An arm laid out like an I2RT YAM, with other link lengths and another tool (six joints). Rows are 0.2 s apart.
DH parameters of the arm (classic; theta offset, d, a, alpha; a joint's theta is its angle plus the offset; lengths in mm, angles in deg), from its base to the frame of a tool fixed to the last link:
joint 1: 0 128.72 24.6 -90
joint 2: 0 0 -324.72 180
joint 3: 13.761 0 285.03 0
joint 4: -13.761 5.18 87.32 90
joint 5: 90 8.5 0 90
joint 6: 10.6 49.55 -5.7 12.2
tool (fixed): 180 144.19 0 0
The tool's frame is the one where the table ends.
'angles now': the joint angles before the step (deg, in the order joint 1, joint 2, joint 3, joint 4, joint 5, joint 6). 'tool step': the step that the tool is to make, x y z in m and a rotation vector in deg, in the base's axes. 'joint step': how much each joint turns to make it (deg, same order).
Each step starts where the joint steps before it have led.
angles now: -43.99, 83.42, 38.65, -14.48, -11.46, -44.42
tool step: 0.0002, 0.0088, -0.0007, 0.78, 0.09, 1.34
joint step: 0.56, -0.44, -0.28, -0.85, -0.83, -0.43
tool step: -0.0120, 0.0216, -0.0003, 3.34, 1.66, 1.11
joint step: 0.47, -2.37, -0.37, -5.49, -1.45, 0.05
